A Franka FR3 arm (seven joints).
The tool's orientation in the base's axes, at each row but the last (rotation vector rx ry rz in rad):
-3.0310, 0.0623, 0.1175
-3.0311, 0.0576, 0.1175
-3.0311, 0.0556, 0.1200
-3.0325, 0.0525, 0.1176
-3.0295, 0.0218, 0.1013
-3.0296, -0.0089, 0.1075
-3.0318, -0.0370, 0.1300
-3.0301, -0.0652, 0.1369
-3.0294, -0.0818, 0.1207
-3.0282, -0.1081, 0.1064
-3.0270, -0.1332, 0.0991
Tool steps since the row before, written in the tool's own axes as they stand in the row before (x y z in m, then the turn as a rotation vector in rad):
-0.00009, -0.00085, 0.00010, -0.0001, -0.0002, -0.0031
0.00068, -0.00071, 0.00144, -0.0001, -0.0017, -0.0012
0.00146, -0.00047, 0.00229, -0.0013, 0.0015, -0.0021
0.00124, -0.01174, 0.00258, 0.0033, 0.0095, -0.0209
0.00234, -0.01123, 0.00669, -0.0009, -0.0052, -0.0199
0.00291, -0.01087, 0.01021, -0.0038, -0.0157, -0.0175
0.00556, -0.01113, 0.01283, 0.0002, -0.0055, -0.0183
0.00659, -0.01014, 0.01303, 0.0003, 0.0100, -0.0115
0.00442, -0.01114, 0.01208, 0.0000, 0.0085, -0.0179
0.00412, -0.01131, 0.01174, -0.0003, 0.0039, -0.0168
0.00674, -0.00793, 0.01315, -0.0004, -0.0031, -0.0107
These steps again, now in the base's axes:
-0.00006, 0.00086, 0.00000, 0.0001, -0.0001, 0.0031
0.00060, 0.00084, -0.00141, 0.0001, 0.0016, 0.0014
0.00130, 0.00067, -0.00234, -0.0012, -0.0017, 0.0020
0.00149, 0.01191, -0.00143, 0.0045, -0.0118, 0.0195
0.00210, 0.01187, -0.00556, 0.0005, 0.0030, 0.0204
0.00216, 0.01195, -0.00913, -0.0026, 0.0137, 0.0193
0.00421, 0.01258, -0.01198, 0.0017, 0.0035, 0.0187
0.00497, 0.01176, -0.01237, 0.0017, -0.0111, 0.0103
0.00286, 0.01260, -0.01108, 0.0019, -0.0103, 0.0168
0.00247, 0.01278, -0.01065, 0.0012, -0.0057, 0.0162
0.00512, 0.00987, -0.01256, 0.0001, 0.0019, 0.0110

